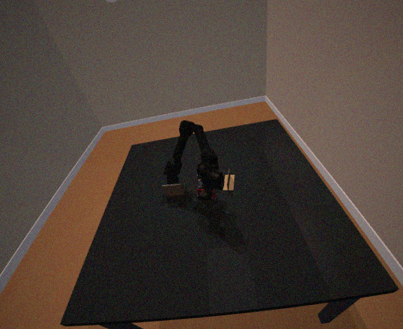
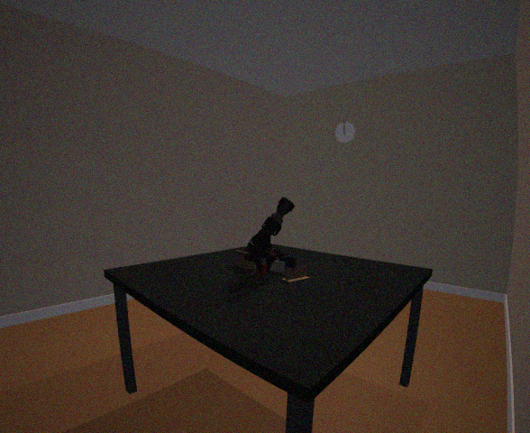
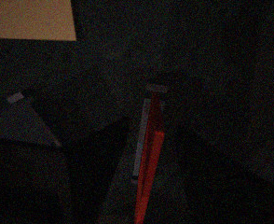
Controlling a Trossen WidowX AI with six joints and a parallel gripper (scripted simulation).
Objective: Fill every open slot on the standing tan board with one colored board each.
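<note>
My gripper tip is now 120 mm short of the tan board and 90 mm to the right of it. From my gripper tip the other things lie so: red board 30 mm behind, 10 mm to the left.
</note>
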